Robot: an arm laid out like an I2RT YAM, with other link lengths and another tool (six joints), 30 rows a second.
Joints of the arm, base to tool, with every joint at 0 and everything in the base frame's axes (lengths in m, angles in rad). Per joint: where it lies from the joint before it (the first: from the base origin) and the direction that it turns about. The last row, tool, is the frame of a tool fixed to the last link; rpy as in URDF.
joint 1: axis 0 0 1 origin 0.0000 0.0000 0.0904
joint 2: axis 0 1 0 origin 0.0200 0.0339 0.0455
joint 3: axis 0 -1 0 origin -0.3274 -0.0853 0.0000
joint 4: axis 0 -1 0 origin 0.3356 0.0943 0.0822
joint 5: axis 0 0 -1 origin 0.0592 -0.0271 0.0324
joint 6: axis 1 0 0 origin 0.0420 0.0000 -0.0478
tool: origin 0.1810 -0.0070 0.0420 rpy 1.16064 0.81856 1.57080
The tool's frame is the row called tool.
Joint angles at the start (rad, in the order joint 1, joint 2, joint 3, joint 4, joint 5, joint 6): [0.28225 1.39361 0.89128 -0.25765 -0.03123 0.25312]
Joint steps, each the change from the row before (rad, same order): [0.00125 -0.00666 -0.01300 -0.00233 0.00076 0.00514]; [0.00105 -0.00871 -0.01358 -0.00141 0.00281 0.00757]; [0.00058 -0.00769 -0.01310 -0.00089 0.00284 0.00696]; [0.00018 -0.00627 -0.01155 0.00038 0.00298 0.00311]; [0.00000 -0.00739 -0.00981 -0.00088 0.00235 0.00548]
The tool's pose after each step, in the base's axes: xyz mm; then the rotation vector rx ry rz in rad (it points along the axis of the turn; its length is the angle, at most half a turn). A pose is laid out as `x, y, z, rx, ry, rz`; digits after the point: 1 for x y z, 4 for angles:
490.8, 148.3, 186.5, 0.6523, 2.0453, 1.0738
486.6, 146.7, 182.9, 0.6638, 2.0475, 1.0710
482.7, 144.9, 179.2, 0.6750, 2.0497, 1.0675
479.6, 143.3, 175.9, 0.6815, 2.0521, 1.0631
476.6, 141.6, 173.8, 0.6899, 2.0519, 1.0607

